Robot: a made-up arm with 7 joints.
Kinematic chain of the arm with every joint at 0, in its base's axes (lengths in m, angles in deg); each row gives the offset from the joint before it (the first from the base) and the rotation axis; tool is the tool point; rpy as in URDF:
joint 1: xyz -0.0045 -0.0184 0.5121 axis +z
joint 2: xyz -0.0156 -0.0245 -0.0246 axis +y
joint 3: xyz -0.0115 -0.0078 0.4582 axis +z
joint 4: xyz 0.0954 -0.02 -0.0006 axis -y
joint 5: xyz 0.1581 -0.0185 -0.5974 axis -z
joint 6: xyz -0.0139 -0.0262 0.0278 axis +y
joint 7: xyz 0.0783 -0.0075 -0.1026 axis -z
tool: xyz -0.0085 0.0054 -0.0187 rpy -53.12 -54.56 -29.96
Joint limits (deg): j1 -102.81..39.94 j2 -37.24..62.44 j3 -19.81..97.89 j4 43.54..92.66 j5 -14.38..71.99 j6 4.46..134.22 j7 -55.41..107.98
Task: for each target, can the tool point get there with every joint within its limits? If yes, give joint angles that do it. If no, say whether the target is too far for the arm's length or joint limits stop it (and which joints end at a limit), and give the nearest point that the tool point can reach.
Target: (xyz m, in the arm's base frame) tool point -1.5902 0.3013 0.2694
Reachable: no: too far | nearest point -0.8017 0.2663 0.7294 | short by 0.914 m
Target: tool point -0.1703 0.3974 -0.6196
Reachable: no: joint limits stop it (at a limit: joint 1, joint 2, joint 4, joint 5, joint 7) | nearest point 0.0823 0.3763 -0.0575 | short by 0.617 m
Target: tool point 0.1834 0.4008 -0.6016
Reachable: no: joint limits stop it (at a limit: joint 1, joint 2, joint 5, joint 7) | nearest point 0.2441 0.3379 -0.1024 | short by 0.507 m
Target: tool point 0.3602 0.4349 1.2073
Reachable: yes | joints 22.31 -20.86 26.21 81.32 38.09 28.24 24.60
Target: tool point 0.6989 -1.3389 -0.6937
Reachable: no: too far | nearest point 0.4165 -0.8088 0.0495 | short by 0.956 m
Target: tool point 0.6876 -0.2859 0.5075
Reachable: yes | joints -17.05 16.73 -4.18 66.06 46.17 82.10 86.91
